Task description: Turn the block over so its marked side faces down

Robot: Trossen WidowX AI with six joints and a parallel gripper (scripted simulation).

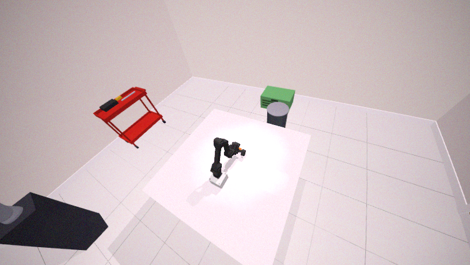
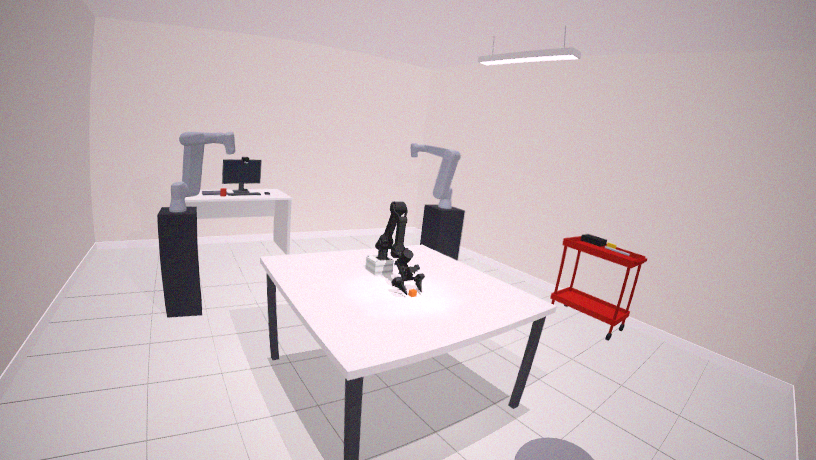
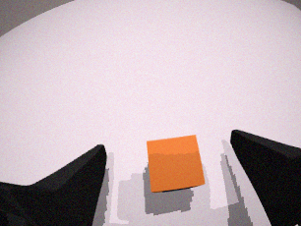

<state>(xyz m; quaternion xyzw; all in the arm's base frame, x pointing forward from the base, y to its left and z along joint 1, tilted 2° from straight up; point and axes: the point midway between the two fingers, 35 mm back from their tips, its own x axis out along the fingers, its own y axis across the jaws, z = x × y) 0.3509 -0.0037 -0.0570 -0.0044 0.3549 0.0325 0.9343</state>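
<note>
Right now the orange block is 20 mm behind my gripper tip.
</note>
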